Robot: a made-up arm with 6 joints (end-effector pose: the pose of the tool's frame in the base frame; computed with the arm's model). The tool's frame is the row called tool. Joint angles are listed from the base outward.
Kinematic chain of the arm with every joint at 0, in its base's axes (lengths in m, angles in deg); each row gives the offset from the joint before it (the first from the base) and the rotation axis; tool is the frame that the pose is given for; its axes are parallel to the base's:
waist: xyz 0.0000 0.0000 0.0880 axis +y
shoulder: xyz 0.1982 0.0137 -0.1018 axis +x
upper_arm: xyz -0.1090 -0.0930 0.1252 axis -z
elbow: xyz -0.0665 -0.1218 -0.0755 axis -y
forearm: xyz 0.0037 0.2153 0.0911 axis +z
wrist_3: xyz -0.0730 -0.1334 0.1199 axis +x
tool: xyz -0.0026 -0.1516 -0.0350
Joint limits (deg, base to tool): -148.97..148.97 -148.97..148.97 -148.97..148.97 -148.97..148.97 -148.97..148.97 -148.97..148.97
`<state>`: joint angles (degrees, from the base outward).
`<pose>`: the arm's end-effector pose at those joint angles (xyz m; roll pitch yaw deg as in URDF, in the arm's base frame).
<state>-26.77 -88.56 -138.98 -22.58 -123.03 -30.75</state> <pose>-0.1534 0.3647 0.3787 -140.55 -8.85 12.68</pose>
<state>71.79 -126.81 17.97 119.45 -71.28 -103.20</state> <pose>-0.0949 -0.2649 0.2373 -98.98 -35.52 64.46</pose>
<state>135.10 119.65 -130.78 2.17 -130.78 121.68</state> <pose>-0.2552 -0.0048 0.3635 61.73 45.61 178.25</pose>
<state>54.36 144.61 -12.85 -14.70 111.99 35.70</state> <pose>0.0458 -0.0803 -0.1983 -172.27 -43.42 -90.10</pose>
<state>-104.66 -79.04 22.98 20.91 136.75 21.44</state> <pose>0.0542 0.2734 0.3947 -87.85 6.43 -4.89</pose>
